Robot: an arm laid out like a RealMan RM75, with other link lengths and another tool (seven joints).
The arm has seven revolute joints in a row. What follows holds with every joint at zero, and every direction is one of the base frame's.
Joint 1 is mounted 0.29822 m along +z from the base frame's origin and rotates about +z.
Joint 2 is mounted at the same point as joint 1 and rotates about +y.
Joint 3 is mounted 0.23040 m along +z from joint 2 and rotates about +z.
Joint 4 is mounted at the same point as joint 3 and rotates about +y.
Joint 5 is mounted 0.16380 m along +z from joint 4 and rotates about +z.
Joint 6 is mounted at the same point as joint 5 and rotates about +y.
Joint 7 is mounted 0.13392 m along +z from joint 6 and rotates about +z.
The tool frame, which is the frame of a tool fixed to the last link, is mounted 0.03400 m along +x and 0.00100 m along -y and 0.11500 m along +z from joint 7; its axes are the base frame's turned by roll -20.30, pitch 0.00 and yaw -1.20 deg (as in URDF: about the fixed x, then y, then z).
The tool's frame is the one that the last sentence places.
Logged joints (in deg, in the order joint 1, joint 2, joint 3, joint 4, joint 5, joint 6, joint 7), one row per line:
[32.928 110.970 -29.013 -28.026 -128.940 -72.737 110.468]
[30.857 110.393 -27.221 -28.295 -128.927 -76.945 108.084]
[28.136 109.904 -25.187 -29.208 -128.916 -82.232 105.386]
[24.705 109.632 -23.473 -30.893 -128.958 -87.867 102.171]
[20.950 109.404 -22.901 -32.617 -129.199 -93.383 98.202]
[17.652 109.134 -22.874 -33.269 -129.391 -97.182 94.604]
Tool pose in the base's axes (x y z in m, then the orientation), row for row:
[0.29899 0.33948 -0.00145 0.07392 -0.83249 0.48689 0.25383]
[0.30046 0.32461 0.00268 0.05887 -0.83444 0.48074 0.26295]
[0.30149 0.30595 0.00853 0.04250 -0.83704 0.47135 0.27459]
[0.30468 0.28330 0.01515 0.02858 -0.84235 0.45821 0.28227]
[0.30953 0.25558 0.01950 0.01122 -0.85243 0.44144 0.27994]
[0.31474 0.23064 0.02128 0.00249 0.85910 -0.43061 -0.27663]
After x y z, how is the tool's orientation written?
As a quaternion, w x y z.
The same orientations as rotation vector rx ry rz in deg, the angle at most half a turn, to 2 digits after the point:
[-143.18 83.74 43.66]
[-144.82 83.43 45.64]
[-146.72 82.62 48.13]
[-148.92 81.01 49.90]
[-152.35 78.90 50.03]
[154.39 -77.39 -49.71]

